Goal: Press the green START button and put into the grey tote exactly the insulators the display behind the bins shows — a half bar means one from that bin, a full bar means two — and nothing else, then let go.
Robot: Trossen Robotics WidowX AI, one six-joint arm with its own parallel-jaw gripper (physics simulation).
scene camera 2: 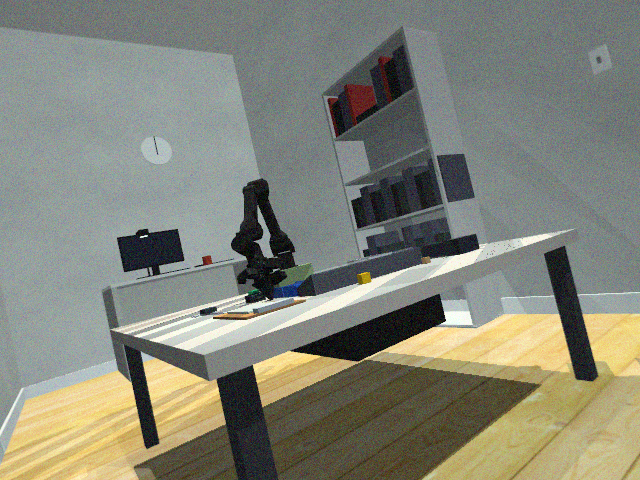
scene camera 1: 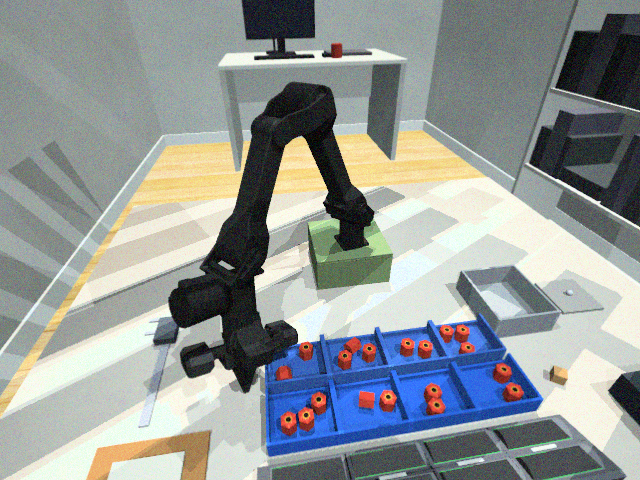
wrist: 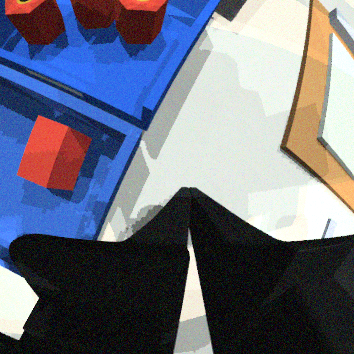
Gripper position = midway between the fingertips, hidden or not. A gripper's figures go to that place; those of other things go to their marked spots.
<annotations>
My gripper point(scene camera 1: 245, 391): 65 cm from the lens. A grey tote point(scene camera 1: 512, 305) is 86 cm from the lens. A grey tool point(scene camera 1: 166, 332): 76 cm from the lens. A brown frame point(scene camera 1: 196, 445): 62 cm from the lens. The marked spots on the grey tote and the brown frame are 67 cm apart.
</annotations>
